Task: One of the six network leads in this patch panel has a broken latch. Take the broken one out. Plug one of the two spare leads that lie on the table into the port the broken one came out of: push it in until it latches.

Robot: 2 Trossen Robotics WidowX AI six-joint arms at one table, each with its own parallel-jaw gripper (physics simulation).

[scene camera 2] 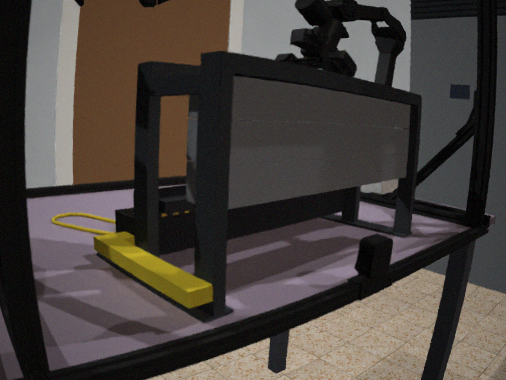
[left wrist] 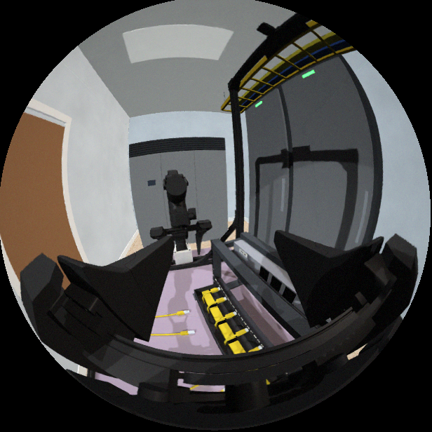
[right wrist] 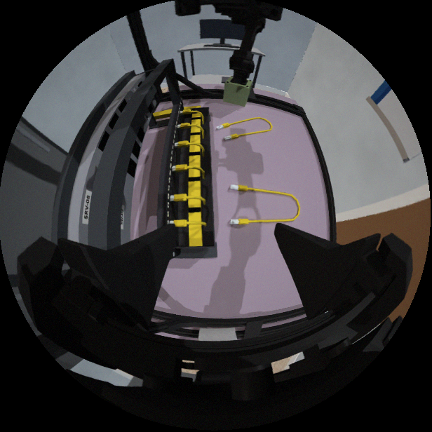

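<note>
The black patch panel point(left wrist: 199, 294) point(right wrist: 210, 170) holds a row of yellow leads with clear plugs; one lead point(left wrist: 227, 316) point(right wrist: 180, 198) is near its middle. The broken latch is too small to tell. Two U-shaped yellow spare leads lie beside the panel in the right wrist view: one spare point(right wrist: 242, 188) nearer, the other spare point(right wrist: 247, 121) farther off. Two spare plug ends show in the left wrist view. My left gripper point(left wrist: 224, 239) is open and empty, high over the table. My right gripper point(right wrist: 226, 229) is open and empty, above the table, tilted down toward the panel and spares.
A dark rack frame point(scene camera 2: 212, 200) point(right wrist: 116, 175) with grey units stands along the panel's port side. A yellow bar point(scene camera 2: 155, 267) lies at the rack's foot. The left arm's green base point(right wrist: 237, 93) is at the far table end. A dark rail point(right wrist: 327, 190) edges the table.
</note>
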